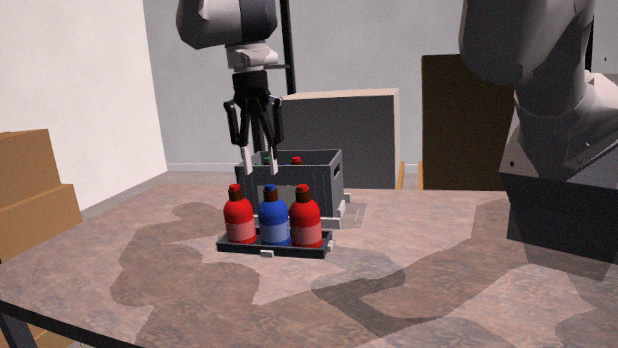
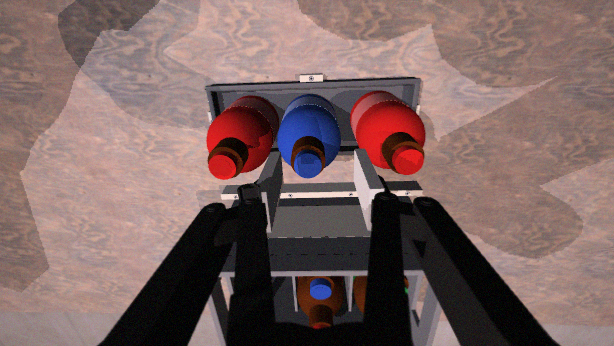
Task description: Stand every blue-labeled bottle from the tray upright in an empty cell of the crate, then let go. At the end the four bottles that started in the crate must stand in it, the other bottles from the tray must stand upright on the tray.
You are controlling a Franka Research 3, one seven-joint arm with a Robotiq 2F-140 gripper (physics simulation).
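A blue bottle with a blue label (image 1: 274, 220) (image 2: 310, 127) stands upright in the middle of the dark tray (image 1: 272, 251) (image 2: 260, 86). One red bottle (image 1: 239, 220) (image 2: 387, 120) and another red bottle (image 1: 305, 220) (image 2: 242, 130) stand upright on either side of it. The grey crate (image 1: 295, 175) (image 2: 320, 255) stands behind the tray and holds brown bottles, among them one with a blue cap (image 2: 320, 288); its inside is partly hidden. My gripper (image 1: 259, 167) (image 2: 317, 166) is open and empty, pointing down. Its fingers hang above the level of the blue bottle's cap, towards the crate.
White brackets sit along the foot of the crate and on the tray's edges. The robot base (image 1: 560, 215) stands on the right. Brown boxes (image 1: 35, 200) are at the left, and a large grey box (image 1: 345, 135) stands behind the crate.
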